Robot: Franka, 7 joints.
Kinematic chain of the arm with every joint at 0, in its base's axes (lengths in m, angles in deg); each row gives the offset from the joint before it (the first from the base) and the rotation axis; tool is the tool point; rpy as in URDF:
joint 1: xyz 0 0 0.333 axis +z
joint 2: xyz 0 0 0 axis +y
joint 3: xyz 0 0 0.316 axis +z
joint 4: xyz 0.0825 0 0 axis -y
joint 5: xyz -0.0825 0 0.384 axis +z
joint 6: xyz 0 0 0 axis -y
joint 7: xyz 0.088 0 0 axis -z
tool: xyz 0 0 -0.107 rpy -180 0 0
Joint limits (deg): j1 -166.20..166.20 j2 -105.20..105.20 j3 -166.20..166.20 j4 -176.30..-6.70 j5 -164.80..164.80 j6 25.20..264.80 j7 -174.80..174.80
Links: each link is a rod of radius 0.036 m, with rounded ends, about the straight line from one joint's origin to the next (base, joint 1, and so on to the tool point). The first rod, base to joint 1, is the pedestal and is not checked.
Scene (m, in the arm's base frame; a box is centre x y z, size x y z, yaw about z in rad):
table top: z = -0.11
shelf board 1: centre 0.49 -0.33 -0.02 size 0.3 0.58 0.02 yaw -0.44
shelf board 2: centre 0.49 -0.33 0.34 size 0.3 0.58 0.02 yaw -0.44
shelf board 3: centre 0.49 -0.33 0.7 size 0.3 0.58 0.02 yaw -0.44
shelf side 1: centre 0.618 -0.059 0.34 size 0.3 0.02 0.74 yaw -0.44
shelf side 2: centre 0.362 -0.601 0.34 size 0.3 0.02 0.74 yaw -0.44
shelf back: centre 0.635 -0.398 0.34 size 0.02 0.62 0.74 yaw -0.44
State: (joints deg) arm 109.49 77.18 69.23 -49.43 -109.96 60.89 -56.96
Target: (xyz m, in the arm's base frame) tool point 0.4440 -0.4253 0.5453
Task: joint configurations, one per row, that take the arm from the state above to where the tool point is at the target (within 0.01 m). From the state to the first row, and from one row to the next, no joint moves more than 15 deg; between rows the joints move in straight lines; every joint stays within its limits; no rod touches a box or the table.
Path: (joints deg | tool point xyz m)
1: 116.74 70.63 83.08 -62.64 -105.84 59.43 -56.96 | -0.6142 0.3995 0.3675
2: 124.00 64.07 96.94 -75.86 -101.72 57.96 -56.96 | -0.6615 0.1613 0.4892
3: 131.25 57.52 110.79 -89.07 -97.60 56.50 -56.96 | -0.5936 -0.0760 0.5960
4: 138.51 50.97 124.64 -102.29 -93.48 55.03 -56.96 | -0.4271 -0.2624 0.6622
5: 145.76 44.42 138.49 -115.50 -89.36 53.57 -56.96 | -0.2075 -0.3613 0.6730
6: 153.02 37.86 152.35 -128.71 -85.24 52.10 -56.96 | 0.0062 -0.3640 0.6290
7: 160.27 31.31 166.20 -141.93 -81.12 50.64 -56.96 | 0.1612 -0.2922 0.5453
8: 162.25 16.77 163.70 -128.86 -88.41 61.56 -56.96 | 0.2490 -0.3498 0.5617
9: 164.22 2.23 161.19 -115.79 -95.70 72.48 -56.96 | 0.3441 -0.3960 0.5625
10: 166.20 -12.31 158.69 -102.72 -102.99 83.40 -56.96 | 0.4440 -0.4253 0.5452

